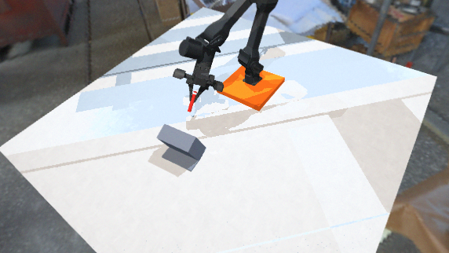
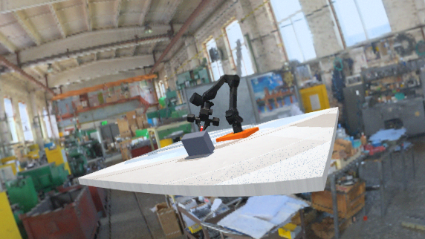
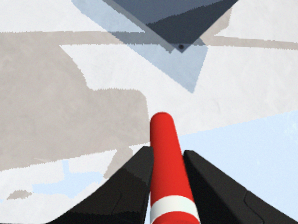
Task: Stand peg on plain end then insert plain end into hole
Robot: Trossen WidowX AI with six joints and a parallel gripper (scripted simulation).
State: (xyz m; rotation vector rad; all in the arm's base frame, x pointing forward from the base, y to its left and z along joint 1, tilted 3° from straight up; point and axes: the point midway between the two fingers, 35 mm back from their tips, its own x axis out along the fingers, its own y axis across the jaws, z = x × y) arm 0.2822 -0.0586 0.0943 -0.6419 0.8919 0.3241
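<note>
My gripper tip is 14 cm short of the panel, 8 cm to the right of it and 4 cm above it. The rest, counted from my gripper tip: red peg: 1 cm behind, 1 cm above.
</note>
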